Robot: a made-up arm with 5 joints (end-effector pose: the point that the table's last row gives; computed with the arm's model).
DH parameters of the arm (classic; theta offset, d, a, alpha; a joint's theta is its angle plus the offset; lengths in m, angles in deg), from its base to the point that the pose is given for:
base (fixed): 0 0 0 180
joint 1: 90 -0.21 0.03 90
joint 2: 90 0.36 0.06 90
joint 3: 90 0.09 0.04 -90
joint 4: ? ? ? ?
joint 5: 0 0.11 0.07 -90
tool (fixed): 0 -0.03 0 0
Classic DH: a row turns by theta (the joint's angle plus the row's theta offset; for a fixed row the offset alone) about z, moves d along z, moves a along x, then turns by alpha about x.
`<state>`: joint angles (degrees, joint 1 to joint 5).
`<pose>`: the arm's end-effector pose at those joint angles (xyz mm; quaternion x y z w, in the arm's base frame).
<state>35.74 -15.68 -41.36 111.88 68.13</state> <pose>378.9 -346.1 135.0 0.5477 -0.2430 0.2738 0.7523</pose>
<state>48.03 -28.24 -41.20 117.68 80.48</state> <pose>289.6 -431.4 153.5 0.5261 -0.3077 0.1416 0.7800</pose>
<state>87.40 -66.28 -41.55 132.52 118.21</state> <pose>-79.9 -533.4 208.0 0.3370 -0.4896 -0.3270 0.7347</pose>
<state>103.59 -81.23 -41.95 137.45 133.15</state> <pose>-234.8 -491.3 230.9 0.2006 -0.5312 -0.5046 0.6504</pose>
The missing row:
joint 4: 0 0.03 -0.01 90
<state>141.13 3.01 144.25 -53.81 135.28</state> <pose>-370.1 -113.4 20.3 0.5260 0.2041 -0.4875 0.6663</pose>
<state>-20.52 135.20 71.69 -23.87 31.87</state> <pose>274.4 231.0 53.2 0.5972 -0.0069 -0.7427 0.3027</pose>
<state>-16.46 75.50 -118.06 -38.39 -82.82</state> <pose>353.9 25.5 59.7 0.3142 -0.8904 -0.3069 0.1195</pose>
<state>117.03 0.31 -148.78 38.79 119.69</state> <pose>-344.5 -199.2 9.7 0.3281 -0.0810 -0.8987 0.2795</pose>
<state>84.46 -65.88 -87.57 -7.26 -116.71</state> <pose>-92.1 -349.7 376.0 -0.6223 -0.4959 0.3184 0.5151</pose>
